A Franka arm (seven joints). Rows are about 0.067 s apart.
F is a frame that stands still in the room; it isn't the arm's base.
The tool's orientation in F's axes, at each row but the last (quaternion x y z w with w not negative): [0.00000, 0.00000, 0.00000, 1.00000]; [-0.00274, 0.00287, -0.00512, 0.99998]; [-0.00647, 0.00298, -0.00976, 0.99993]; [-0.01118, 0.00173, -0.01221, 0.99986]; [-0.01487, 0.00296, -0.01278, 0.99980]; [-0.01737, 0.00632, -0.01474, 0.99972]
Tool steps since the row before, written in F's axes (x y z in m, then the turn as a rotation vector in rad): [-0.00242, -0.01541, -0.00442, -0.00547, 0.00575, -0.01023]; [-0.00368, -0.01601, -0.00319, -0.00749, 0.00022, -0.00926]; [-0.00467, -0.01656, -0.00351, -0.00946, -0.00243, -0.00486]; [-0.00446, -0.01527, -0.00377, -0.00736, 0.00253, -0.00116]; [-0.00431, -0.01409, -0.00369, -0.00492, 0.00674, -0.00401]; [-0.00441, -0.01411, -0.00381, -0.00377, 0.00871, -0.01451]
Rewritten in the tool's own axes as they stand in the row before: [-0.00242, -0.01541, -0.00442, -0.00547, 0.00575, -0.01023]; [-0.00350, -0.01603, -0.00330, -0.00744, 0.00019, -0.00930]; [-0.00432, -0.01660, -0.00375, -0.00938, -0.00255, -0.00495]; [-0.00407, -0.01529, -0.00413, -0.00742, 0.00238, -0.00113]; [-0.00393, -0.01408, -0.00413, -0.00507, 0.00673, -0.00384]; [-0.00394, -0.01409, -0.00435, -0.00385, 0.00910, -0.01425]
